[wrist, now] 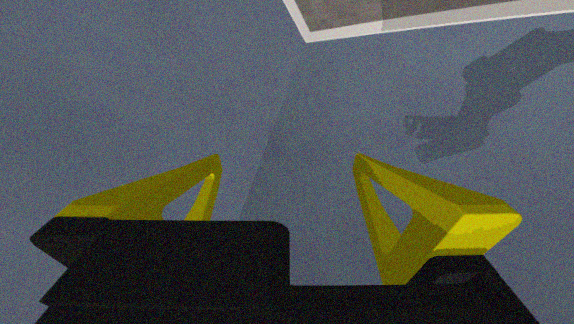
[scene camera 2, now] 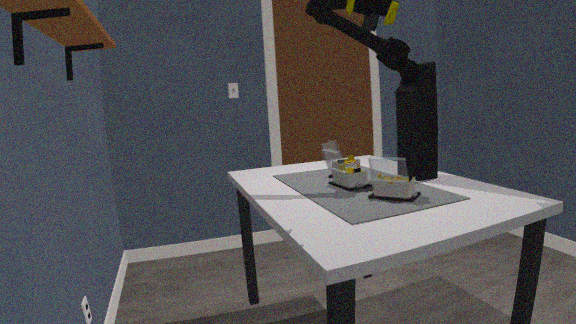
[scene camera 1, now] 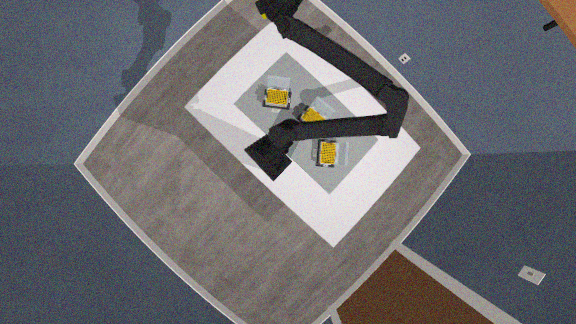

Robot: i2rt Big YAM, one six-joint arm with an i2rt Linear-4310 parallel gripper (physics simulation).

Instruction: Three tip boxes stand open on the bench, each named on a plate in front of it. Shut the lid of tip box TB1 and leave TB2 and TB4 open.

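Where they show: gripper, fingertip midpoint: (wrist: 287, 161) (scene camera 2: 366, 17); arm's base at its link origin: (scene camera 2: 414, 75) (scene camera 1: 269, 156).
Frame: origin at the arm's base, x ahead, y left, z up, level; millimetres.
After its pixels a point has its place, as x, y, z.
Note:
Three white tip boxes with yellow tips stand on the grey mat, their clear lids raised. The upper-left box (scene camera 1: 277, 96) (scene camera 2: 395, 189) {316, 228, -383} has a clear lid (scene camera 1: 278, 82) {348, 229, -322} (scene camera 2: 389, 167) {351, 241, -304}. The middle box (scene camera 1: 313, 115) (scene camera 2: 350, 179) {352, 14, -380} is partly hidden by the arm in scene camera 1. The lower-right box (scene camera 1: 327, 153) {210, -226, -361} has its clear lid (scene camera 1: 345, 153) (scene camera 2: 330, 150) at its right side in scene camera 1, and is partly hidden in scene camera 2. The name plates are too small to read. My gripper (wrist: 287, 161) {485, 340, 129} (scene camera 2: 371, 9) {485, 340, 129} is open and empty, high up and away from the boxes.
The white table (scene camera 1: 333, 225) {-94, -531, -421} (scene camera 2: 300, 237) {715, 337, -421} bears the grey mat (scene camera 1: 330, 185) {83, -364, -418} (scene camera 2: 352, 212) {502, 251, -418}. My arm (scene camera 1: 345, 128) {205, -134, 228} (scene camera 2: 350, 27) {232, -111, 206} reaches over the mat from its black base (scene camera 1: 270, 157) {1, -7, 55} (scene camera 2: 417, 125) {63, 72, -199}. A wooden wall shelf (scene camera 1: 562, 17) (scene camera 2: 65, 22) lies away from the table.

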